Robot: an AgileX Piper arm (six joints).
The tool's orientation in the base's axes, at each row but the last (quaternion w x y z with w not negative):
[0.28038 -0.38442 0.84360 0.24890]
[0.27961 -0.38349 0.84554 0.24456]
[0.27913 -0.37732 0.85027 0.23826]
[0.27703 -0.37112 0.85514 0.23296]
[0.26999 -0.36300 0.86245 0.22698]
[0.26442 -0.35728 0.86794 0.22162]
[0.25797 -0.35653 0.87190 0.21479]
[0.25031 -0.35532 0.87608 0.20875]
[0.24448 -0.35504 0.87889 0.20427]
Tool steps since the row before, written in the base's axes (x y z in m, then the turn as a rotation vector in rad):
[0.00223 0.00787 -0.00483 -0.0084 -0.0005 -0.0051]
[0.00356 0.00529 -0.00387 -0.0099 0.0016 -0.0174]
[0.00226 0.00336 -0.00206 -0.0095 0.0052 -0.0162]
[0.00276 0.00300 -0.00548 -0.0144 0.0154 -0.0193]
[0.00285 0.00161 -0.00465 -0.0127 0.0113 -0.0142]
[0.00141 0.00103 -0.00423 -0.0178 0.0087 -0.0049]
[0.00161 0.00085 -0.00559 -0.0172 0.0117 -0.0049]
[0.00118 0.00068 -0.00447 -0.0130 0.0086 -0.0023]
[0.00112 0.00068 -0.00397 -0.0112 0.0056 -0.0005]
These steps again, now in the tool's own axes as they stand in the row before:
[-0.00202 0.00182 0.00910 0.0082 0.0053 0.0010]
[-0.00211 -0.00046 0.00714 0.0161 0.0052 0.0108]
[-0.00163 -0.00013 0.00424 0.0133 0.0073 0.0122]
[0.00045 -0.00132 0.00669 0.0129 0.0168 0.0192]
[0.00044 -0.00202 0.00530 0.0108 0.0139 0.0135]
[0.00124 -0.00120 0.00424 0.0094 0.0178 0.0034]
[0.00195 -0.00169 0.00528 0.0075 0.0193 0.0052]
[0.00154 -0.00125 0.00423 0.0050 0.0147 0.0027]
[0.00122 -0.00110 0.00385 0.0044 0.0117 0.0002]

